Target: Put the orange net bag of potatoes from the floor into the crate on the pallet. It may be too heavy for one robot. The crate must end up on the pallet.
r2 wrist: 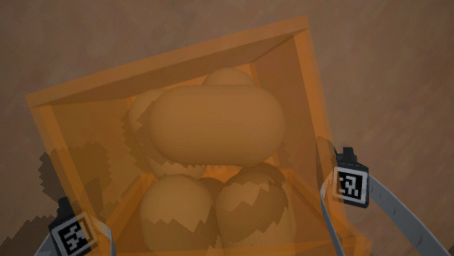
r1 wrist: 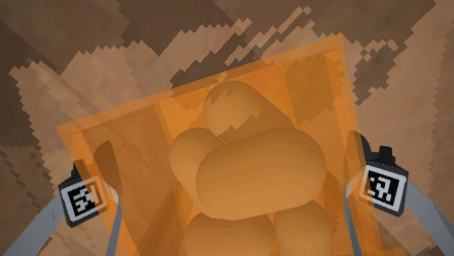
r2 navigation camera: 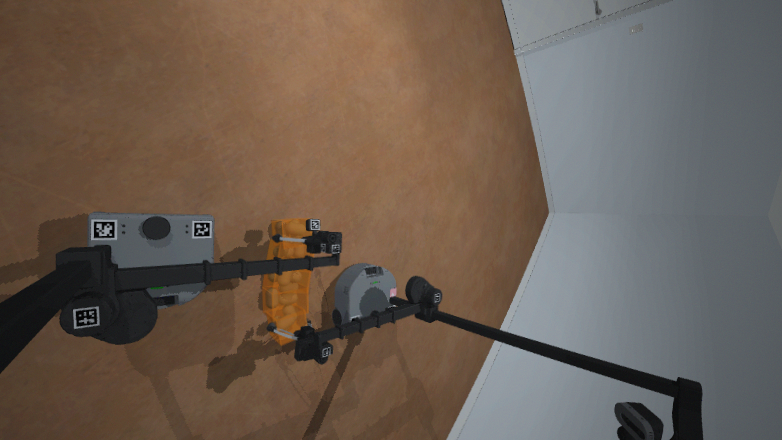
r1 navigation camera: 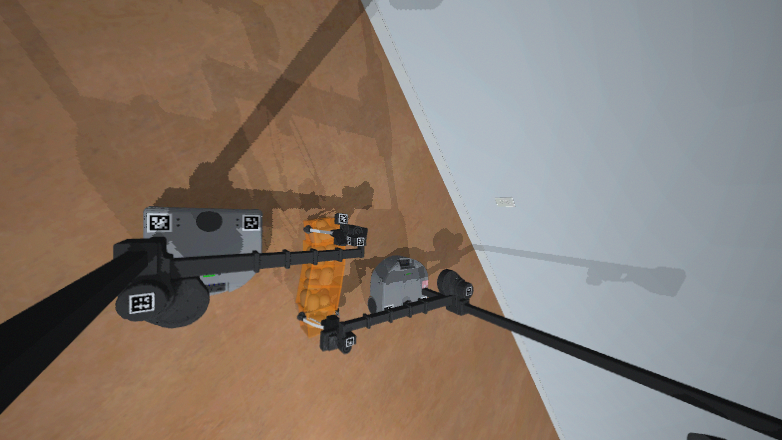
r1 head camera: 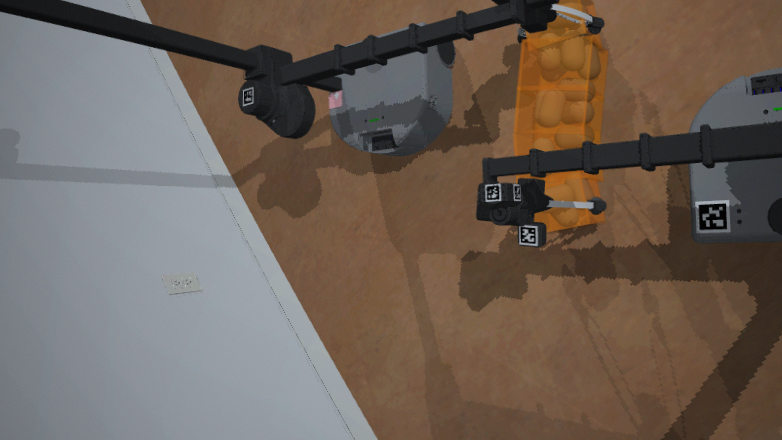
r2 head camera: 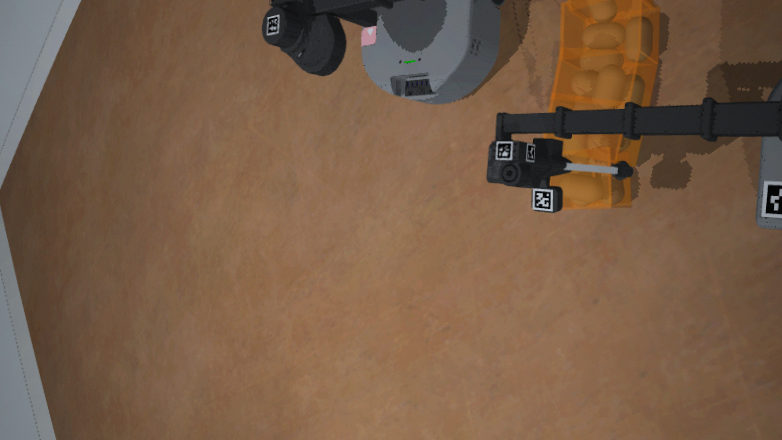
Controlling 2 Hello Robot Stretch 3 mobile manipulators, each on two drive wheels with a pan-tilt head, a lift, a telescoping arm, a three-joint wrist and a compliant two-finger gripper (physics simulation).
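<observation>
The orange net bag of potatoes (r1 head camera: 563,109) (r1 navigation camera: 322,279) (r1 wrist: 260,170) (r2 head camera: 607,82) (r2 navigation camera: 287,290) (r2 wrist: 220,125) lies long and boxy on the floor between the two robots. The r1 gripper (r1 head camera: 564,220) (r1 navigation camera: 324,224) (r1 wrist: 232,152) (r2 navigation camera: 290,326) is at one end, its fingers pressed against both sides; it is shut on the bag. The r2 gripper (r1 head camera: 558,29) (r1 navigation camera: 318,315) (r2 head camera: 583,184) (r2 navigation camera: 295,231) (r2 wrist: 200,180) is shut on the bag's other end in the same way. The crate and the pallet do not show.
The r1 base (r1 head camera: 710,183) (r1 navigation camera: 207,246) (r2 navigation camera: 363,290) and the r2 base (r1 head camera: 393,103) (r1 navigation camera: 399,281) (r2 navigation camera: 158,251) stand on opposite long sides of the bag. A white wall (r1 head camera: 109,218) (r1 navigation camera: 628,164) (r2 navigation camera: 628,153) rises behind the base opposite each camera's own.
</observation>
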